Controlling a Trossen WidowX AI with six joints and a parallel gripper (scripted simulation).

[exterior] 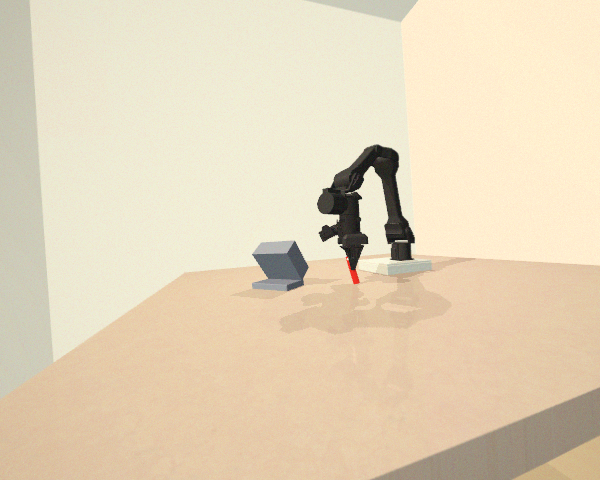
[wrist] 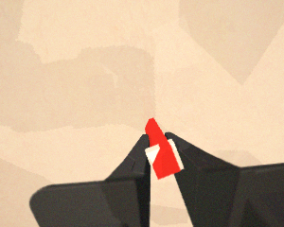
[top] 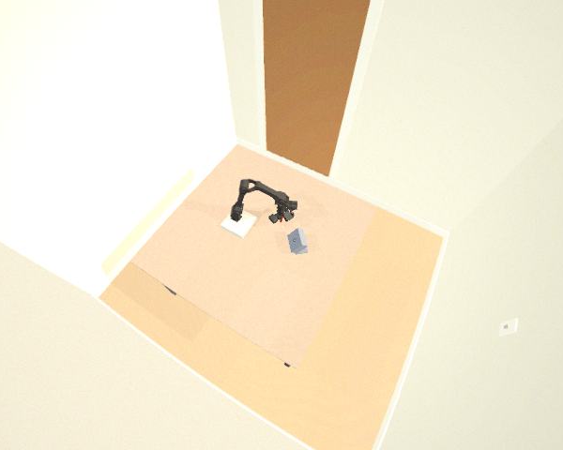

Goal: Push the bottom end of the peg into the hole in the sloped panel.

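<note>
The sloped panel lies 19 cm ahead of my gripper tip, 10 cm to the right of it and 3 cm above it. From my gripper tip the other things lie so: red peg 2 cm above; flat foot 20 cm ahead, 8 cm to the right, 3 cm below.
</note>
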